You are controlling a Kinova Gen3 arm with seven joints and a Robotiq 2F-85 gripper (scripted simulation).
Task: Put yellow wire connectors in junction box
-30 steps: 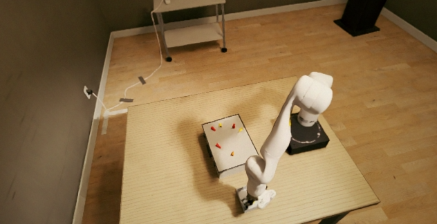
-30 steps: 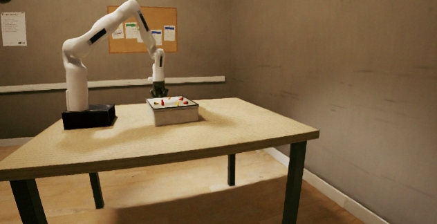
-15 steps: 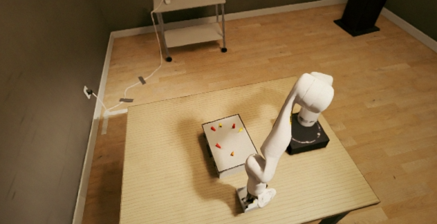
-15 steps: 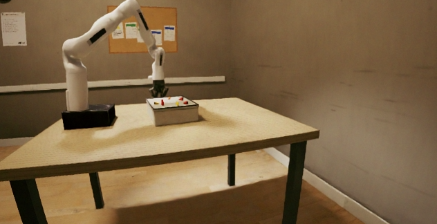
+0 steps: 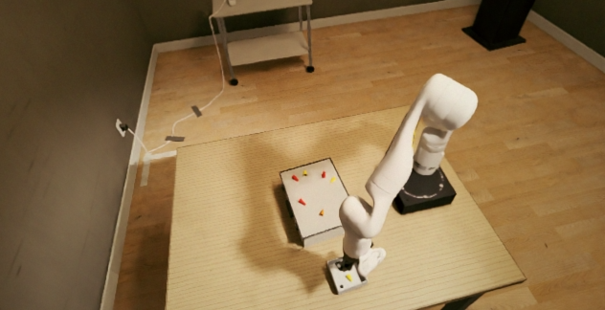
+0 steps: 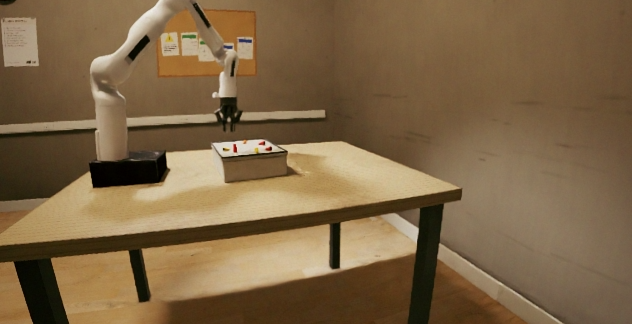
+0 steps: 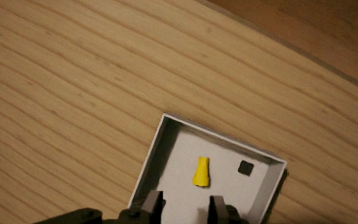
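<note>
Now: hand 210 mm to the left of the orange connector, 30 mm short of it and 30 mm above it. Also, from my hand: grey tool case: 290 mm to the right, 60 mm below, 20 mm ahead.
</note>
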